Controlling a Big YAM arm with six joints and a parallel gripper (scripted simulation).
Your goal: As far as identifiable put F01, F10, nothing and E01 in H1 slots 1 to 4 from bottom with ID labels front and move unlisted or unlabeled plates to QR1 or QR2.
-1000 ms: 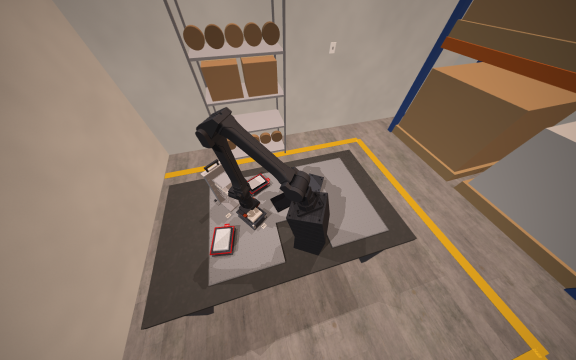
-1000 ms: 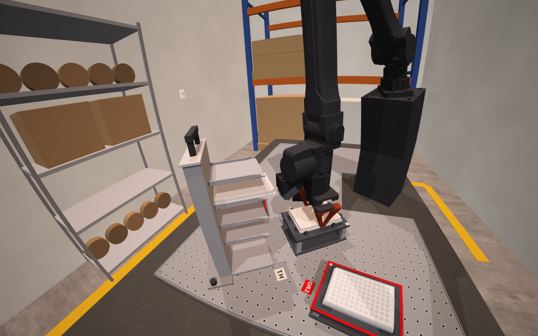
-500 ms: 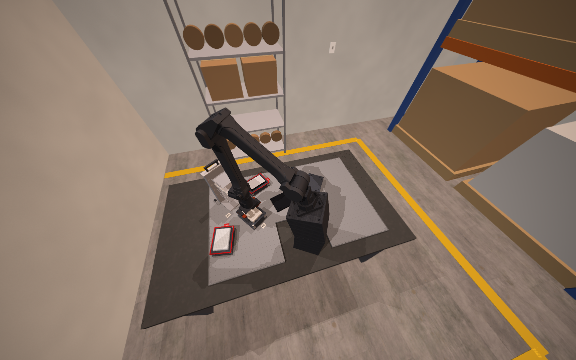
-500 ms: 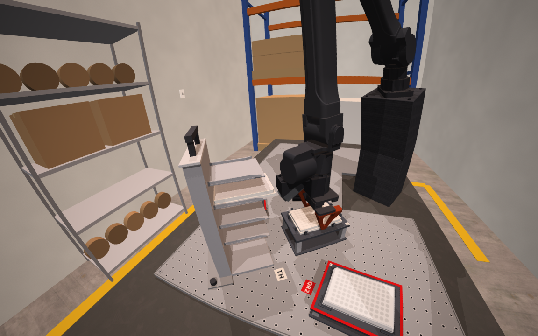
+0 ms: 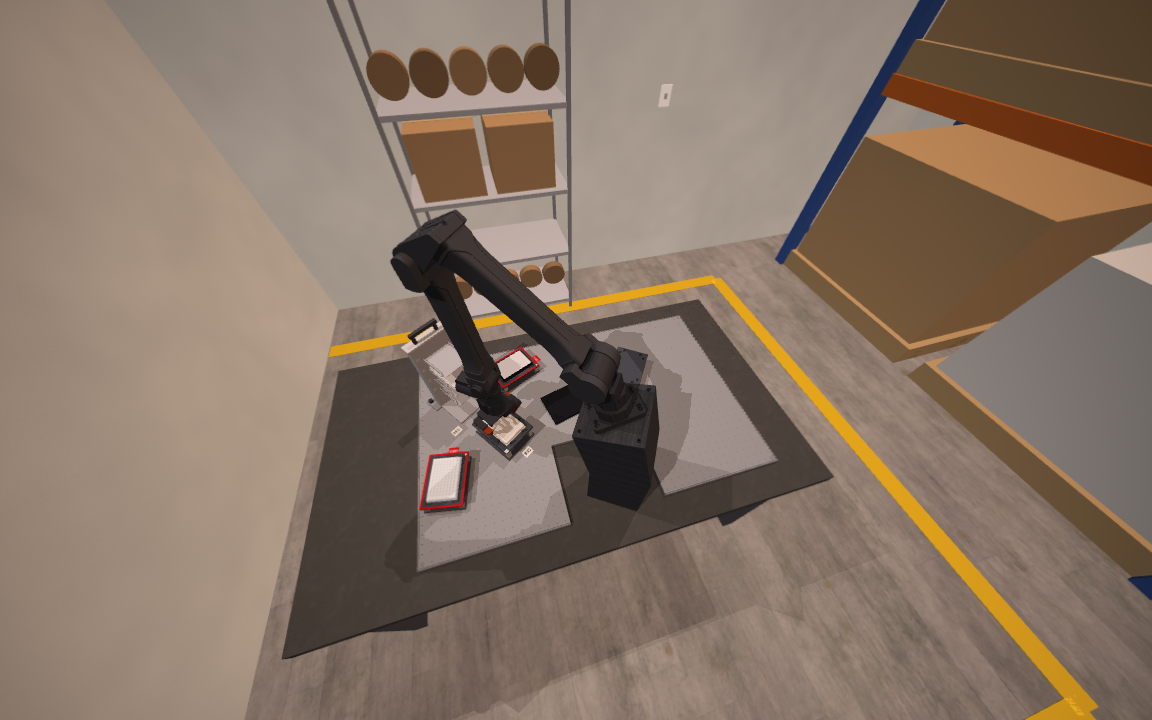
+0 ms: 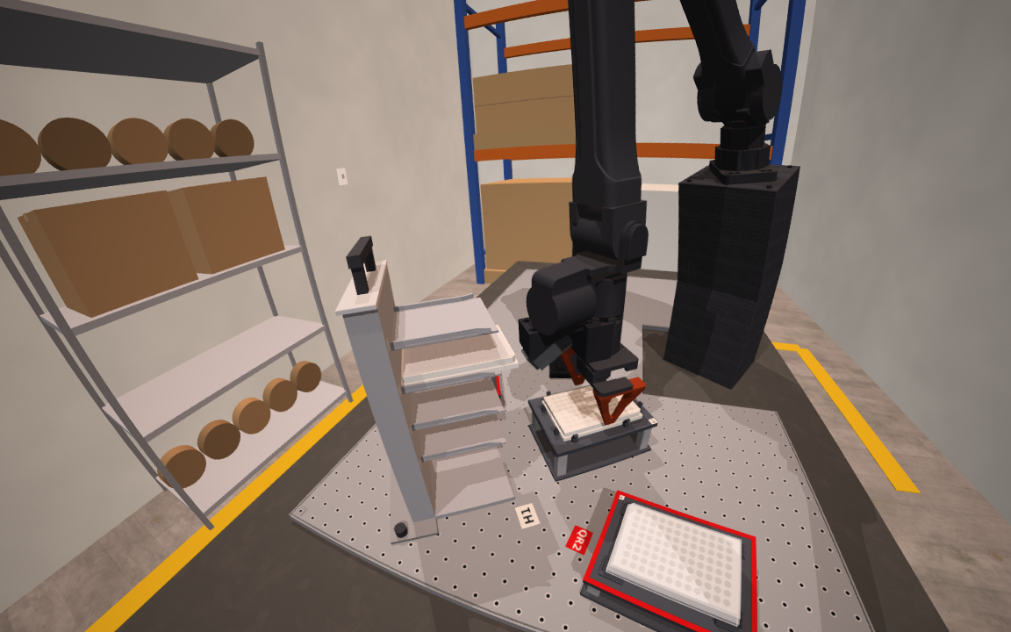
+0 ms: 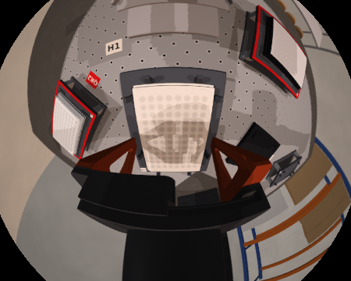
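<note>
The dark regrip nest is 3 cm below my hand. From my hand the other things lie so: H1 deck label: 16 cm to the left, 8 cm below, 6 cm ahead; flat black nest: 24 cm to the right, 8 cm below, 6 cm ahead; quarantine nest QR2: 19 cm to the left, 12 cm behind, 5 cm below.
</note>
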